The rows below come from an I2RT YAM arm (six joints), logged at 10 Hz.
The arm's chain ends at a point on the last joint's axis. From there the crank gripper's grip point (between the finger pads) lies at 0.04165 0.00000 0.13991 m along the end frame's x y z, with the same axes.
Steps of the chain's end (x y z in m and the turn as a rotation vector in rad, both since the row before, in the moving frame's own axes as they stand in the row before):
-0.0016, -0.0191, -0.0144, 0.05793, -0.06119, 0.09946
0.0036, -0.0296, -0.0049, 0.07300, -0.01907, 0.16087
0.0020, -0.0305, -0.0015, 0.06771, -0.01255, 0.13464
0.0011, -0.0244, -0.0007, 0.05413, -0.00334, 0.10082
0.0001, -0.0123, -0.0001, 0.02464, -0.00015, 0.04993
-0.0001, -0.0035, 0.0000, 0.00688, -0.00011, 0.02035
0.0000, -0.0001, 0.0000, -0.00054, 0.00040, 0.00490
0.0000, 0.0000, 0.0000, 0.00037, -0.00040, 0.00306
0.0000, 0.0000, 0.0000, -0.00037, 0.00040, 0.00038
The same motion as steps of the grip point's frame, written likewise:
-0.0100, -0.0236, -0.0122, 0.05793, -0.06119, 0.09946
0.0012, -0.0333, -0.0043, 0.07300, -0.01907, 0.16087
0.0005, -0.0345, -0.0011, 0.06771, -0.01255, 0.13464
0.0008, -0.0278, -0.0007, 0.05413, -0.00334, 0.10082
0.0001, -0.0137, -0.0001, 0.02464, -0.00015, 0.04993
-0.0001, -0.0036, 0.0000, 0.00688, -0.00011, 0.02035
0.0001, 0.0002, 0.0000, -0.00054, 0.00040, 0.00490
-0.0001, 0.0001, 0.0000, 0.00037, -0.00040, 0.00306
0.0001, 0.0001, 0.0000, -0.00037, 0.00040, 0.00038

